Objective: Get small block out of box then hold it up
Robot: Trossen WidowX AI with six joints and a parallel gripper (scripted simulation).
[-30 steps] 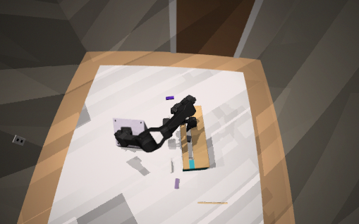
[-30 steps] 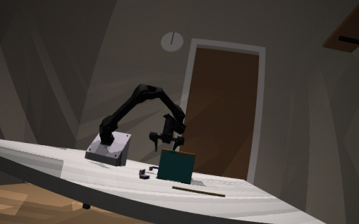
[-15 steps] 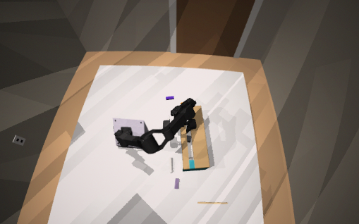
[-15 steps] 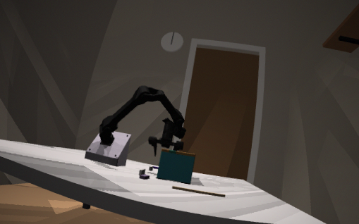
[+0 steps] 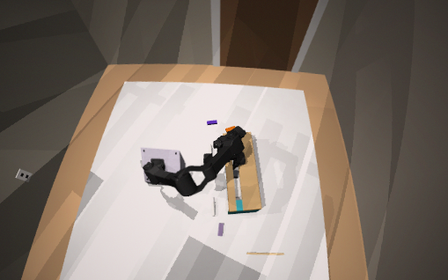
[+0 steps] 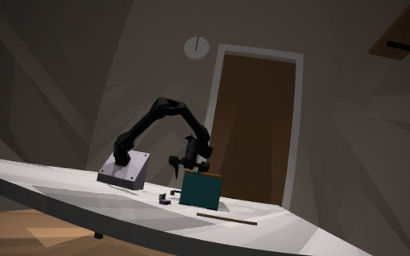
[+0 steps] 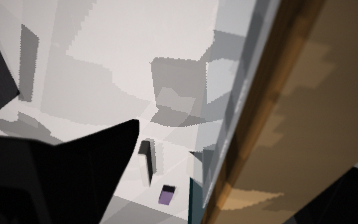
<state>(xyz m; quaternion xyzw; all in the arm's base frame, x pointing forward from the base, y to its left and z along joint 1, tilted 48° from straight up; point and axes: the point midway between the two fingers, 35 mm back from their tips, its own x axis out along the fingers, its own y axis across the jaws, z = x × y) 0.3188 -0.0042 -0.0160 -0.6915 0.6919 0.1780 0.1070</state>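
Now: gripper tip 50 mm short of the dark grey block and 20 mm to the left of it. Round my gripper tip: box (40 mm ahead, 20 mm below); then light purple block (280 mm to the right, 80 mm below, 10 mm behind); then orange block (280 mm to the left, 80 mm below, 30 mm ahead).
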